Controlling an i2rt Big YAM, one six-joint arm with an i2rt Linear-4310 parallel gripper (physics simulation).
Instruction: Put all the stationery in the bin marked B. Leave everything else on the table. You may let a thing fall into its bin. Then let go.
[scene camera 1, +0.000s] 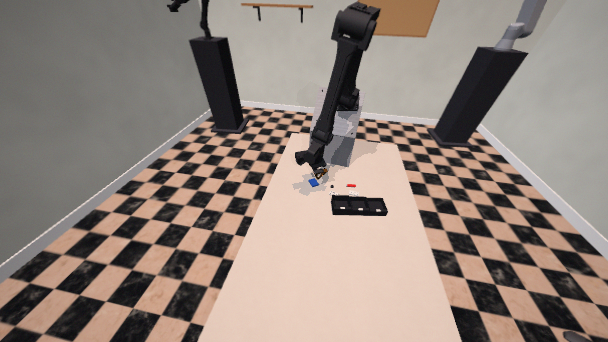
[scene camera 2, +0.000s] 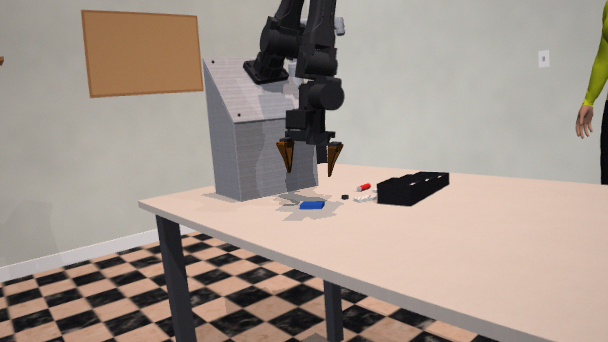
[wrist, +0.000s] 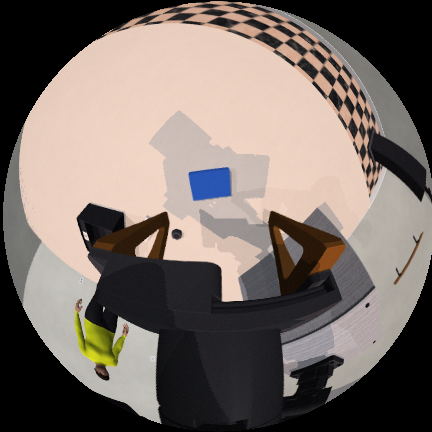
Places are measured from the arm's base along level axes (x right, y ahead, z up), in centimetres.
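Pixels of known places: gripper, between the fingertips: (scene camera 1: 314, 172) (scene camera 2: 309, 174) (wrist: 218, 216); arm's base, origin of its link: (scene camera 1: 347, 103) (scene camera 2: 265, 72) (wrist: 317, 367).
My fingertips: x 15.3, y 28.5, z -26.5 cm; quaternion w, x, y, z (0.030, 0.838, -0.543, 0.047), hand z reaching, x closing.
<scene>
For each thing: its top centre in the pictures, then the offset to it from my fingertips. "spot": a spot on its surface instead.
- flat blue rectangular block, centre of its top: (wrist: 210, 184) (scene camera 2: 312, 203) (scene camera 1: 313, 182) dz -6.7, dx +0.1, dy +0.4 cm
- black three-compartment bin row, a spot on its surface: (wrist: 107, 217) (scene camera 2: 385, 194) spot: dz -5.4, dx -9.3, dy +14.3 cm
- black nut, centre of its top: (wrist: 175, 235) (scene camera 2: 344, 195) (scene camera 1: 332, 185) dz -6.8, dx -10.0, dy +2.3 cm
- red battery, centre of its top: (scene camera 2: 363, 184) (scene camera 1: 351, 184) dz -6.2, dx -20.1, dy +0.9 cm
A flat blue rectangular block (scene camera 1: 313, 183) (scene camera 2: 312, 205) (wrist: 210, 183) lies on the table. My gripper (scene camera 1: 320, 174) (scene camera 2: 309, 174) (wrist: 218, 216) is wide open and empty, above the table near the block; in the wrist view the block shows ahead of the fingertips, between their lines. The black three-compartment bin row (scene camera 1: 350, 212) (scene camera 2: 395, 192) (wrist: 107, 217) stands apart from the block, to its right in both scene views. Its labels are too small to read, so I cannot tell which bin is B. One finger hides part of the bin row in the wrist view.
A black nut (scene camera 1: 332, 186) (scene camera 2: 345, 197) (wrist: 176, 234) lies between the block and bins. A red battery (scene camera 1: 351, 185) (scene camera 2: 364, 187) and white dominoes (scene camera 1: 354, 193) (scene camera 2: 365, 198) lie near the bins. The grey arm pedestal (scene camera 2: 260, 165) (wrist: 345, 260) stands close behind the gripper.
</scene>
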